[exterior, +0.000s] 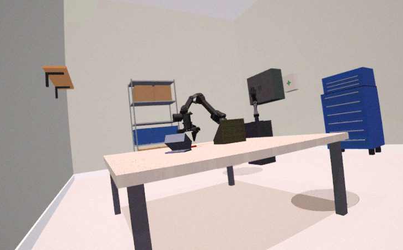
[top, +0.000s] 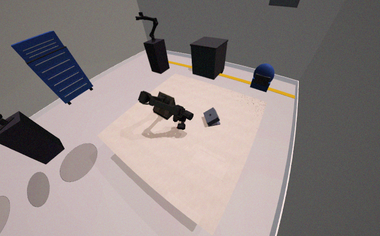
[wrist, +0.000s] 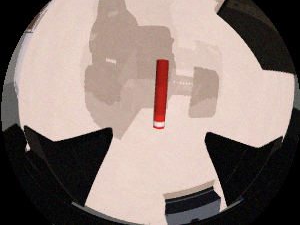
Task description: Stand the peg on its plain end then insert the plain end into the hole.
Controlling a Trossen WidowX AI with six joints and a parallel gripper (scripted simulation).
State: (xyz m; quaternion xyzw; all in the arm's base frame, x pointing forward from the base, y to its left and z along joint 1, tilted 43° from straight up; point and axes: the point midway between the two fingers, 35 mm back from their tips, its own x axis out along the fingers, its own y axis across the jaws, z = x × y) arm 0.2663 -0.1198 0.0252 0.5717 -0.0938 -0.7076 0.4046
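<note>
The red peg lies 40 mm below my gripper tip, 10 mm to the right of it and 10 mm behind it. Also, from my gripper tip: sloped panel: 210 mm to the left, 160 mm ahead, 10 mm above.
</note>
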